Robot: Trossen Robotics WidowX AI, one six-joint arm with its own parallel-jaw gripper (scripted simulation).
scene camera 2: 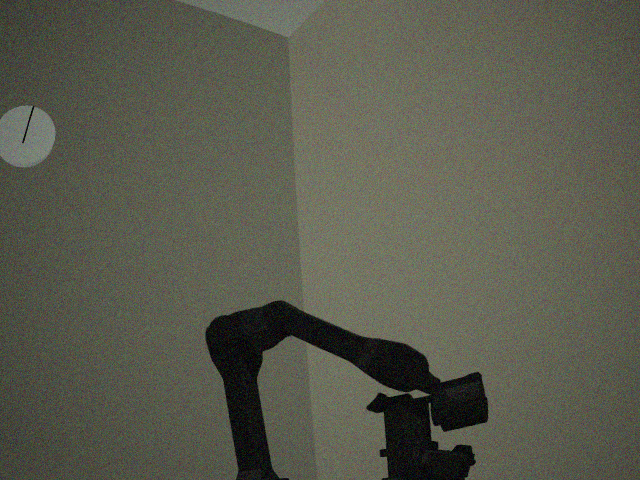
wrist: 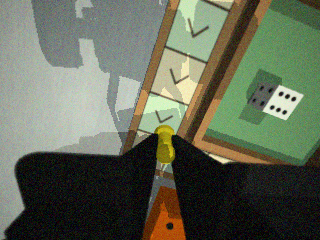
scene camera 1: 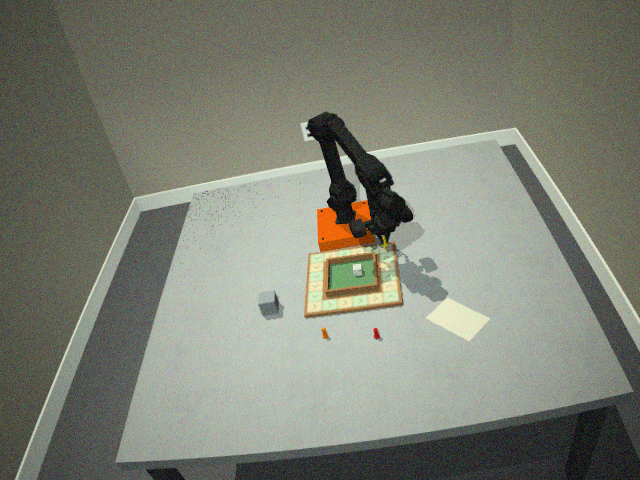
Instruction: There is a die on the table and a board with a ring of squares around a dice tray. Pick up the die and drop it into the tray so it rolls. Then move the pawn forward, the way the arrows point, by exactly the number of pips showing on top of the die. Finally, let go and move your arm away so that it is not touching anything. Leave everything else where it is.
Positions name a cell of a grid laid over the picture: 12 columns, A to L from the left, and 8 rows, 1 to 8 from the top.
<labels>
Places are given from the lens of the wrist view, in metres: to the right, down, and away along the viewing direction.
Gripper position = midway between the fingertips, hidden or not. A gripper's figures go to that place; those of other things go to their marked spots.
gripper (wrist: G5): 0.00, 0.01, 0.11
white die (wrist: K4): 0.10, -0.02, 0.14
green tray (wrist: K2): 0.11, -0.06, 0.15
</labels>
